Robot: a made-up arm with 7 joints. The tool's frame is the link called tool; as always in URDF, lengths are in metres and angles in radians. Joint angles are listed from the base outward.
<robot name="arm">
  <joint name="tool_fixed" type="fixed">
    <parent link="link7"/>
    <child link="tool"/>
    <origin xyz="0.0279 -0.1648 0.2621" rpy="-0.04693 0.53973 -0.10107"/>
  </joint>
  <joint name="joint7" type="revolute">
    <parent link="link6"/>
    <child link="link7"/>
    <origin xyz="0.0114 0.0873 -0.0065"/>
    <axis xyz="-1 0 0"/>
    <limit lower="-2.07" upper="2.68"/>
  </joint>
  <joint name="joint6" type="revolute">
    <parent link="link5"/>
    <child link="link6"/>
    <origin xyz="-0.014 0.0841 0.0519"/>
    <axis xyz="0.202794 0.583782 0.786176"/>
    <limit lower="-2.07" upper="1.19"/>
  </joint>
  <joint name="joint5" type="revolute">
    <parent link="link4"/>
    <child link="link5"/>
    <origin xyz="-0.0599 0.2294 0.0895"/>
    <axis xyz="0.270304 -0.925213 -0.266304"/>
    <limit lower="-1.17" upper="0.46"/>
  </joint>
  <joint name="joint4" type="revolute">
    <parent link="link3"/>
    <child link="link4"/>
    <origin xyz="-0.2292 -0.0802 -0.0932"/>
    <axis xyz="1 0 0"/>
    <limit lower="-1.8" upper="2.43"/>
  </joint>
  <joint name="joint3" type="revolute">
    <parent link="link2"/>
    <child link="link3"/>
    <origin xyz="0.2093 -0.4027 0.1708"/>
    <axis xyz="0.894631 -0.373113 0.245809"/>
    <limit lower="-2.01" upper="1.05"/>
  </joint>
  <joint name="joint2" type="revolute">
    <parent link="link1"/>
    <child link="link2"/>
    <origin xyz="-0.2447 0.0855 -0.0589"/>
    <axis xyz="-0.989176 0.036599 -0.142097"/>
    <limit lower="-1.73" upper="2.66"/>
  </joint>
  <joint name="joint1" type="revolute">
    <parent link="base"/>
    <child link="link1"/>
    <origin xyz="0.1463 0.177 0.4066"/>
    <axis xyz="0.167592 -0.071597 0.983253"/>
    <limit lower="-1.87" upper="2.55"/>
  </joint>
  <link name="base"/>
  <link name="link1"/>
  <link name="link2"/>
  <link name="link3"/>
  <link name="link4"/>
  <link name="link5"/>
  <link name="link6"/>
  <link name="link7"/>
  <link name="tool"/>
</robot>
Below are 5 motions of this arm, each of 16 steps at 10 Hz.
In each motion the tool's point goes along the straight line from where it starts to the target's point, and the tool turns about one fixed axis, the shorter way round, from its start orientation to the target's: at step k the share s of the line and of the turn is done. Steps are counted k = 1, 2, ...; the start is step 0. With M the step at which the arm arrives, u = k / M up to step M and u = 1 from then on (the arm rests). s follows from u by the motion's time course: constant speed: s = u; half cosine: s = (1 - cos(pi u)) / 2; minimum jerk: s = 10 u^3 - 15 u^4 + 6 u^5.
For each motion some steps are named. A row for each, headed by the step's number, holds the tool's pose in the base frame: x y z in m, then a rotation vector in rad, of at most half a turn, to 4 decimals.
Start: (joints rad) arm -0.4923 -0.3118 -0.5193 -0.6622 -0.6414 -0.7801 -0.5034
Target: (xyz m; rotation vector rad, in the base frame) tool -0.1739 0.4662 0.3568 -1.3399 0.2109 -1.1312
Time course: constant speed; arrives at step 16
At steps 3, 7, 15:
3: -0.1243 0.3244 0.4290 -0.8093 0.6194 -1.0763
7: -0.1395 0.3680 0.4068 -0.9758 0.5003 -1.1008
15: -0.1701 0.4553 0.3624 -1.3003 0.2445 -1.1296

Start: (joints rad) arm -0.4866 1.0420 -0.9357 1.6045 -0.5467 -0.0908 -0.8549
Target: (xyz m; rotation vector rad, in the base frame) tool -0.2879 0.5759 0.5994 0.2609 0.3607 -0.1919
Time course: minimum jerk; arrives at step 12
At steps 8, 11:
8: -0.2177 0.5621 0.6789 0.3552 0.3931 -0.3651
11: -0.2862 0.5756 0.6013 0.2632 0.3615 -0.1961

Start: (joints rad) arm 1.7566 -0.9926 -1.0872 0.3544 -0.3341 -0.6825 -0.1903
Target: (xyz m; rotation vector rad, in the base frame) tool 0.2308 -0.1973 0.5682 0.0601 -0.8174 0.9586
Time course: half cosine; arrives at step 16
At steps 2, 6, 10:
2: 0.4080 0.0216 0.5148 -0.2150 0.6206 1.3099
6: 0.3581 -0.0400 0.5298 -0.1393 0.2055 1.2525
10: 0.2877 -0.1271 0.5511 -0.0297 -0.3683 1.1153

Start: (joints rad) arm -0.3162 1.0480 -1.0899 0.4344 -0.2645 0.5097 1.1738
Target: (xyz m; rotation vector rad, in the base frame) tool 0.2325 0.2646 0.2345 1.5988 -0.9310 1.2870
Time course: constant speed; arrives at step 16
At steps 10, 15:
10: 0.2483 0.3517 0.2446 1.8915 -1.3514 1.2072
15: 0.2351 0.2791 0.2362 1.6492 -0.9995 1.2782

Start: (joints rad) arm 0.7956 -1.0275 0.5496 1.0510 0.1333 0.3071 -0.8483
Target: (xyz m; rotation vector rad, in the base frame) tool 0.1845 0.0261 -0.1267 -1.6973 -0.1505 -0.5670
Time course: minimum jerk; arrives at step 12
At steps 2, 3, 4, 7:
2: 0.2698 -0.0732 -0.1453 -2.0250 -0.5787 -1.0299
3: 0.2638 -0.0662 -0.1440 -2.0048 -0.5465 -0.9963
4: 0.2544 -0.0553 -0.1419 -1.9723 -0.4969 -0.9440
7: 0.2152 -0.0096 -0.1334 -1.8248 -0.2977 -0.7300

